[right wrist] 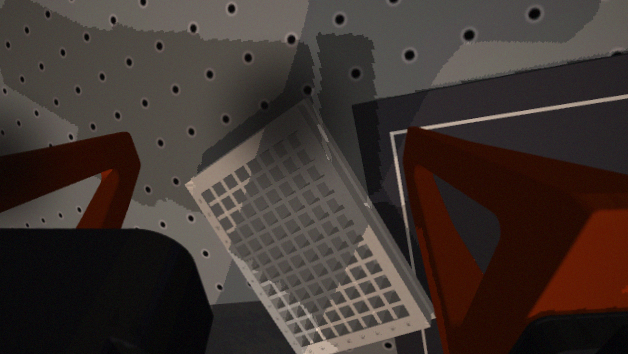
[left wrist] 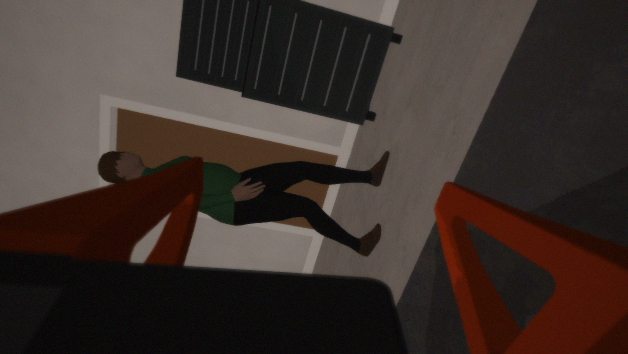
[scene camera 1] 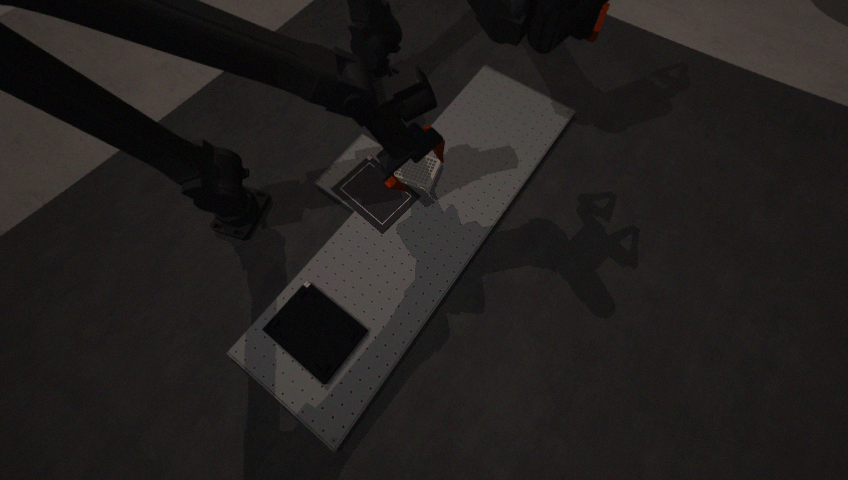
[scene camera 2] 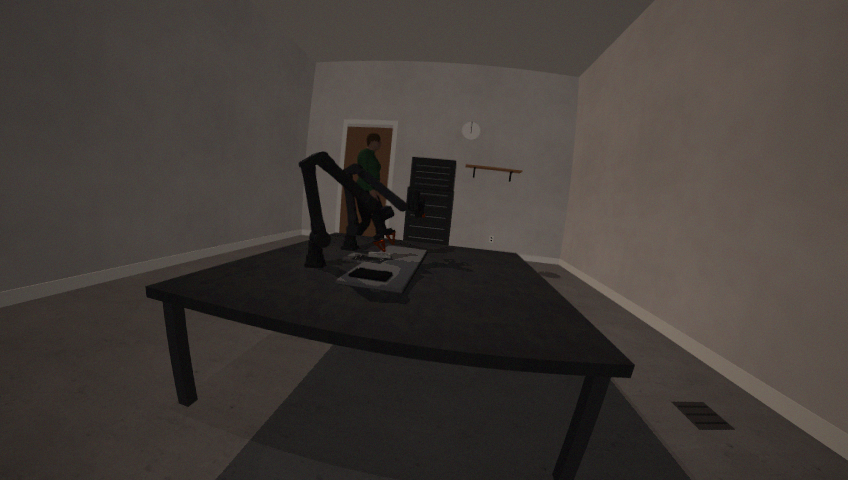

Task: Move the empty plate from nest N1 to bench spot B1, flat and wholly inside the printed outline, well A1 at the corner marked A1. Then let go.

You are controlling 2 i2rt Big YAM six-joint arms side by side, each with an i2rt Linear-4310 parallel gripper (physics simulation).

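Where they show: left gripper, fingertip midpoint: (left wrist: 326, 183) (scene camera 2: 423, 206); right gripper, fingertip midpoint: (right wrist: 268, 145) (scene camera 1: 424, 176) (scene camera 2: 389, 248); left arm's base, origin of the base link: (scene camera 2: 349, 248); right arm's base, origin of the base link: (scene camera 1: 243, 213) (scene camera 2: 314, 264).
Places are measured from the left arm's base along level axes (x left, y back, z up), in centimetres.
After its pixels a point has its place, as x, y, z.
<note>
The pale plate with a grid of wells (scene camera 1: 417, 170) @[-17.0, -27.0, 2.7] (right wrist: 300, 235) @[-16.9, -25.5, 2.1] is turned askew at the edge of the dark card; in the right wrist view one corner overlaps the printed outline (scene camera 1: 382, 223) @[-32.1, -28.6, 1.4] (right wrist: 500, 116) @[-27.4, -29.2, 1.5]. Whether it lies fully flat is hard to tell. My right gripper (scene camera 1: 415, 170) @[-19.5, -31.0, 7.0] (scene camera 2: 385, 241) @[-19.5, -31.0, 7.0] (right wrist: 268, 145) @[-19.5, -31.0, 7.0] is open above the plate, one finger on each side, with gaps to both. A black nest block (scene camera 1: 315, 333) @[-58.0, -33.6, 2.5] (scene camera 2: 370, 274) @[-59.7, -33.4, 2.5] with a pale corner tag bears no plate; its name is unreadable. My left gripper (left wrist: 326, 183) @[20.6, -42.5, 30.8] is open and empty, away from the bench board.
The perforated board (scene camera 1: 357, 261) @[-42.1, -30.0, 1.3] (scene camera 2: 410, 267) @[-34.7, -46.4, 1.5] carries the nest block and the dark card (scene camera 1: 380, 228) @[-33.3, -29.1, 1.5] (right wrist: 500, 82) @[-27.6, -30.5, 1.5]. The black table (scene camera 2: 476, 321) @[-88.2, -77.6, 0.0] extends around it. The right arm reaches over the card. A person in green (scene camera 2: 368, 163) (left wrist: 217, 187) stands beyond the table by the door.
</note>
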